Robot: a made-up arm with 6 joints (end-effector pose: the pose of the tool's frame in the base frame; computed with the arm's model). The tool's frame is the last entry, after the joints. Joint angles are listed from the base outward.
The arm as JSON. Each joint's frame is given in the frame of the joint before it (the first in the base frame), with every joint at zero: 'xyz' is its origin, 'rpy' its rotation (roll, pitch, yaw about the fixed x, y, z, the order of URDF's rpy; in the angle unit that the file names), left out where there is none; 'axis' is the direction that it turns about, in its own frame. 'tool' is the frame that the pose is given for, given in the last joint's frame.
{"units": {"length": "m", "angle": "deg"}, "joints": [
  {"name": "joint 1", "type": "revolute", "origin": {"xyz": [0.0, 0.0, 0.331]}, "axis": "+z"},
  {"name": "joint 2", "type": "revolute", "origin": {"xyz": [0.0, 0.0, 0.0], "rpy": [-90.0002, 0.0, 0.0]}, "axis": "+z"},
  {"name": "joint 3", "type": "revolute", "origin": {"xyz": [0.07, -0.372, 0.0]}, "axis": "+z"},
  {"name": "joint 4", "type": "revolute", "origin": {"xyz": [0.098, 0.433, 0.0], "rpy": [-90.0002, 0.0, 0.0]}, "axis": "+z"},
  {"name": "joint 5", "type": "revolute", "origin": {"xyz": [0.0, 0.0, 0.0], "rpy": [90.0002, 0.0, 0.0]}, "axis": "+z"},
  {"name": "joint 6", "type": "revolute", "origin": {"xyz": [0.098, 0.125, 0.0], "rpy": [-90.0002, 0.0, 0.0]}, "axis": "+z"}
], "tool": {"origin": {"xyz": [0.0, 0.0, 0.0]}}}
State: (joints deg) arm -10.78 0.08 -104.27 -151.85 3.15 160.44
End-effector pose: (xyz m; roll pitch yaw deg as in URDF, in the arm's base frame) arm 0.6094 -0.0723 0.8582 -27.17 -70.86 -163.82
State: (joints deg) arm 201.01 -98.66 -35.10 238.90 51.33 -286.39
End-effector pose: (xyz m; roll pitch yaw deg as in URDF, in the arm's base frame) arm 0.0212 0.0415 0.8350 -9.41 -42.84 -40.83
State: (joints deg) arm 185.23 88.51 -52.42 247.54 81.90 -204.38
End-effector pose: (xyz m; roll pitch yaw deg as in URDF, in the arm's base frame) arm -0.1728 0.0862 -0.2543 112.49 -28.37 -172.22
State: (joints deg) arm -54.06 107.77 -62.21 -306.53 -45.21 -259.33
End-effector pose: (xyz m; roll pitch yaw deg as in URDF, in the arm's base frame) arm -0.0176 -0.1917 -0.3023 -159.30 -31.82 160.35
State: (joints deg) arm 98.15 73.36 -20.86 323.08 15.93 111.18
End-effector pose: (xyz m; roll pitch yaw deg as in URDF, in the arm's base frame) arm -0.0364 -0.0001 -0.0984 114.64 9.42 22.86
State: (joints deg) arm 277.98 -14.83 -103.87 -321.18 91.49 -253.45
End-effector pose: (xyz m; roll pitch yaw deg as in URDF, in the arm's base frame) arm 0.1397 -0.4207 0.9608 -157.62 41.21 -169.28
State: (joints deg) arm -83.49 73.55 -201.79 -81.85 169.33 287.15
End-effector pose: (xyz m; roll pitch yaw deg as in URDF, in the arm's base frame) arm -0.0512 -0.5939 0.6361 159.57 47.85 -96.53
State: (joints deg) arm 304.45 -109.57 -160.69 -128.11 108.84 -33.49
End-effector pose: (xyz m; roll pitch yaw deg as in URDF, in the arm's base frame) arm -0.5829 0.6412 0.0796 -127.17 -15.33 159.40
